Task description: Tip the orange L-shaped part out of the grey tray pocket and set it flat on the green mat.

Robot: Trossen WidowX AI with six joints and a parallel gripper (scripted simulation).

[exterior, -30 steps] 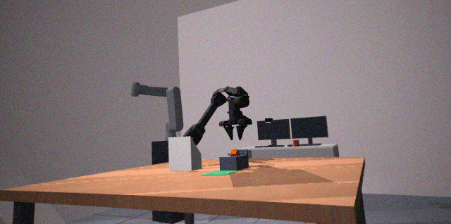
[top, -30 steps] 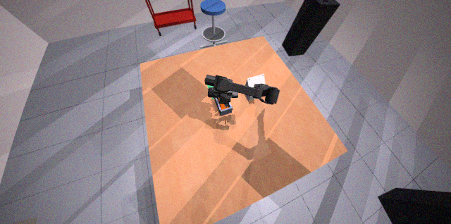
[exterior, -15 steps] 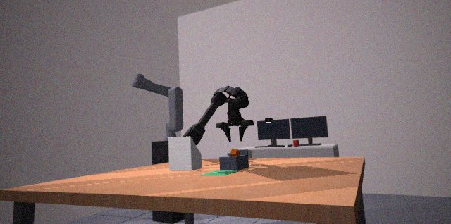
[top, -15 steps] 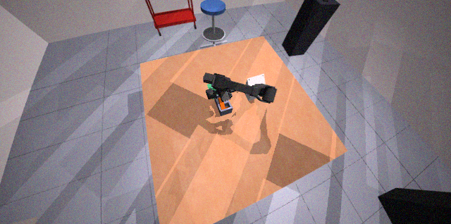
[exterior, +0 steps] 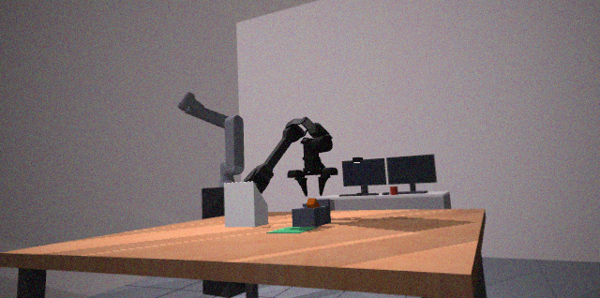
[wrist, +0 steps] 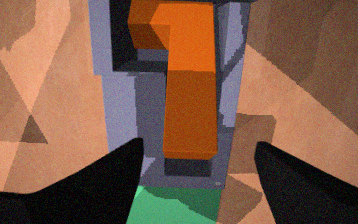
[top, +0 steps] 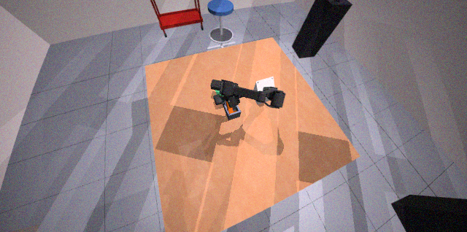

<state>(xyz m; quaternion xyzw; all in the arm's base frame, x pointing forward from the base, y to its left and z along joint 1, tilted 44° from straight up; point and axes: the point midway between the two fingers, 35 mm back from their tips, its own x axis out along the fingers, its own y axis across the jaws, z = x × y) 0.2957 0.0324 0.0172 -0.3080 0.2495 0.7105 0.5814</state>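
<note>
The green mat is 14 cm to the right of my gripper tip and 12 cm below it.
</note>
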